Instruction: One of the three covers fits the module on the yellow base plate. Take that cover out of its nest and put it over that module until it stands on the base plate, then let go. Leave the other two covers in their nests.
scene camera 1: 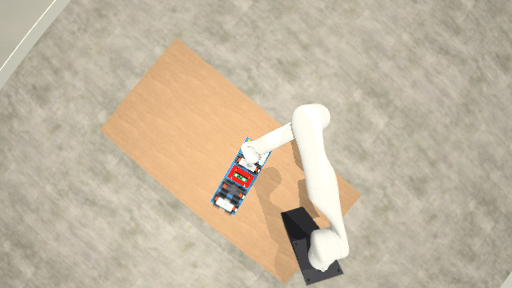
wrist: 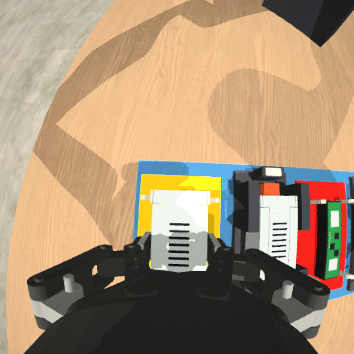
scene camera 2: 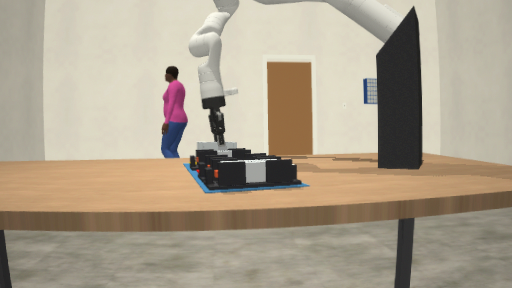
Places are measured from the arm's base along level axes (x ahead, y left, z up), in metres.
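Pixels of known places: gripper, fingertip midpoint: (wrist: 178, 241) (scene camera 2: 220, 146); arm's base, origin of the base link: (scene camera 2: 400, 36).
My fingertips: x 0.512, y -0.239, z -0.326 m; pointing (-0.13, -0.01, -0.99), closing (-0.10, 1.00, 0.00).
Observation:
Ahead of a thing's pixels: the offset from my fingertips to its top centre. "spot": to the spot under its first point.
My gripper (scene camera 2: 220, 142) (wrist: 178, 241) is shut on a wide white cover @(dx +0.012, dy +0.001, dz +0.016 m) (scene camera 2: 202, 145) (wrist: 179, 215) with dark slots. It holds the cover over the yellow base plate @(spot: dx -0.066, dy +0.040, dz -0.052 m) (wrist: 215, 184), whose module is hidden beneath it. In scene camera 2 the cover's top stands above the nests, and its lower edge is hidden behind them, so I cannot tell whether it touches the plate. A narrower white cover @(dx +0.004, dy +0.108, dz -0.008 m) (scene camera 1: 247, 163) (wrist: 279, 225) sits in the dark nest beside the yellow plate. Another white cover @(dx -0.021, dy +0.430, dz -0.008 m) (scene camera 1: 225, 204) (scene camera 2: 255, 171) sits in the nest at the far end. In scene camera 1 the arm hides my fingers.
The blue board (wrist: 227, 220) carries the plates and nests. A red plate @(spot: dx -0.062, dy +0.137, dz -0.004 m) (wrist: 306, 192) with a green module @(spot: dx -0.007, dy +0.205, dz -0.033 m) (scene camera 1: 241, 176) (wrist: 333, 240) lies past the near nest. A dark nest @(spot: dx -0.008, dy +0.325, dz -0.048 m) (scene camera 1: 232, 189) without a cover follows. The black robot mount (scene camera 1: 296, 225) (scene camera 2: 400, 105) stands at the table's side.

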